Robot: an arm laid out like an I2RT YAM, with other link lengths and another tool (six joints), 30 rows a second.
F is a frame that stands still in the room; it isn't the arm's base.
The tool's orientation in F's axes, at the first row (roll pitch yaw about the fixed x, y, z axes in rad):
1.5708, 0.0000, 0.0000
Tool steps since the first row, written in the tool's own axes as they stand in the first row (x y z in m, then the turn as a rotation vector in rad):
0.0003, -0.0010, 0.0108, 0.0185, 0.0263, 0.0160
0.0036, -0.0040, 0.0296, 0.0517, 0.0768, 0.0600
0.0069, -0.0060, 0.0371, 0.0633, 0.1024, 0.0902
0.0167, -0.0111, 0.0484, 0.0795, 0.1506, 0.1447
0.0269, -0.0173, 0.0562, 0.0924, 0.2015, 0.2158
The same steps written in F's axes. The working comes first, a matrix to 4 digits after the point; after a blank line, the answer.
The tool's axes in the first row as the columns of a matrix, in F's axes (used below as rounded here):
1.0000, 0.0000, 0.0000
0.0000, 0.0000, -1.0000
0.0000, 1.0000, 0.0000

0.0003, -0.0108, -0.0010, 0.0185, -0.0160, 0.0263
0.0036, -0.0296, -0.0040, 0.0517, -0.0600, 0.0768
0.0069, -0.0371, -0.0060, 0.0633, -0.0902, 0.1024
0.0167, -0.0484, -0.0111, 0.0795, -0.1447, 0.1506
0.0269, -0.0562, -0.0173, 0.0924, -0.2158, 0.2015

